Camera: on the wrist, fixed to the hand. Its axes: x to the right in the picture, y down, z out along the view.
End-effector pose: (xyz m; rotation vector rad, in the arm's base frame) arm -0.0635 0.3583 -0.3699 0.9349 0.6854 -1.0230
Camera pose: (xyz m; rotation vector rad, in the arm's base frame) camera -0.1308 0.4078 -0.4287 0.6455 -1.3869 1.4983
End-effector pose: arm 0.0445 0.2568 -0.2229 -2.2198 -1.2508 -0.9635
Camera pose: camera -0.0416 0.2470 -0.1689 -1.2838 1.9274 0.9795
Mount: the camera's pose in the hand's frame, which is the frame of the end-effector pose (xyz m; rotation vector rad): 0.0035 -0.0701 -0.0742 -0.1860 0.5443 -3.0790
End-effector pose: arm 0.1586 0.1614 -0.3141 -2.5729 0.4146 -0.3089
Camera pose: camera 0.1563 0.1844 -0.2146 0.4207 2.4679 1.1433
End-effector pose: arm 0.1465 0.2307 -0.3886 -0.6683 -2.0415 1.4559
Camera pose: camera 0.1883 0.2633 -0.3013 1.4398 -0.5283 -0.7974
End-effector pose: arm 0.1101 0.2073 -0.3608 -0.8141 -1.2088 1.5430
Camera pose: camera 0.1966 0.2353 -0.3143 0.7772 -0.6353 -1.2605
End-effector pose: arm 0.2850 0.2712 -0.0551 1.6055 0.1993 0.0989
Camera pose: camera 0.2699 0.3471 -0.1218 -0.3988 2.4708 -1.6429
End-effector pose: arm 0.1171 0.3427 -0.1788 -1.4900 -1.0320 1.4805
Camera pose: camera 0.1897 0.3728 -0.1136 0.6280 -1.2582 -1.1696
